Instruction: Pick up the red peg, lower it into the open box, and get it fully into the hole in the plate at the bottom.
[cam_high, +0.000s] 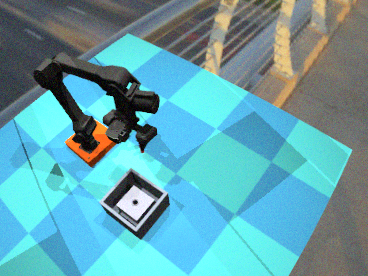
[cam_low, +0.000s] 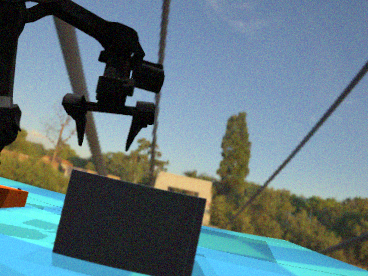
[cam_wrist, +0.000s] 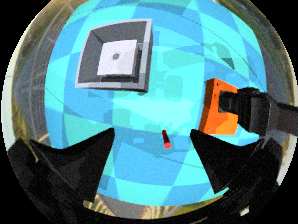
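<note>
The red peg lies 30 mm behind my gripper tip, 60 mm to the left of it and 110 mm below it. The rest, counted from my gripper tip: dark grey box: 90 mm ahead, 140 mm to the right, 130 mm below; then grey plate: 90 mm ahead, 140 mm to the right, 110 mm below.
</note>
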